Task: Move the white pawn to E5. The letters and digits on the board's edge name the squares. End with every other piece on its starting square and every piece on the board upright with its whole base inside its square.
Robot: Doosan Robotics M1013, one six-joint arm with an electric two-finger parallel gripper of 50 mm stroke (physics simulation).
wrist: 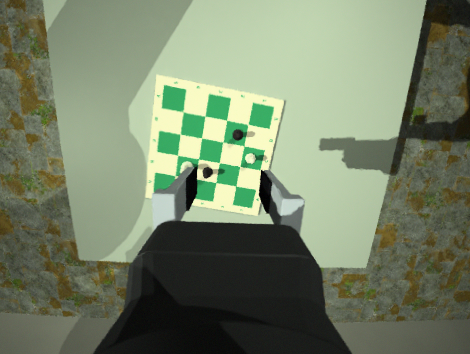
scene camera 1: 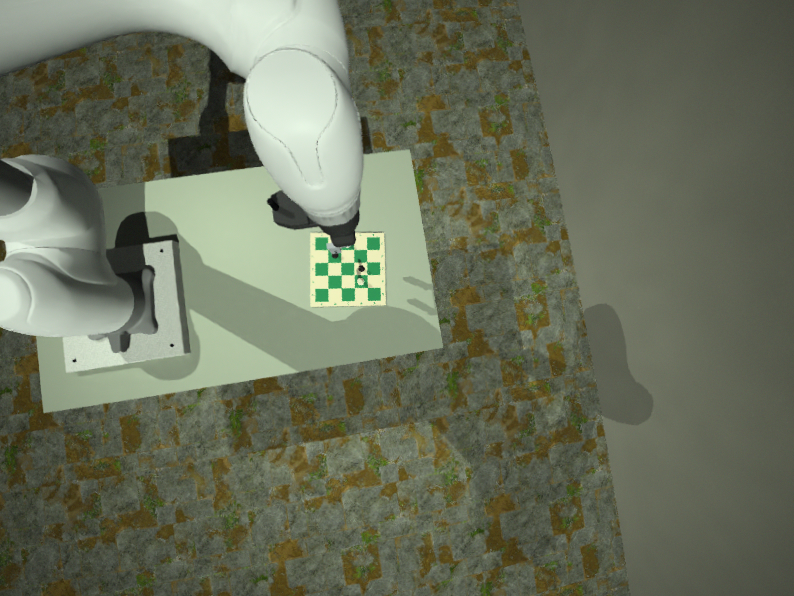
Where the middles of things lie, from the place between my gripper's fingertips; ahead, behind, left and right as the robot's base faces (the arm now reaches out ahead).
Labels:
My gripper is now 220 mm above the chessboard (scene camera 1: 333, 281), 30 mm to the left of it and 10 mm short of it.

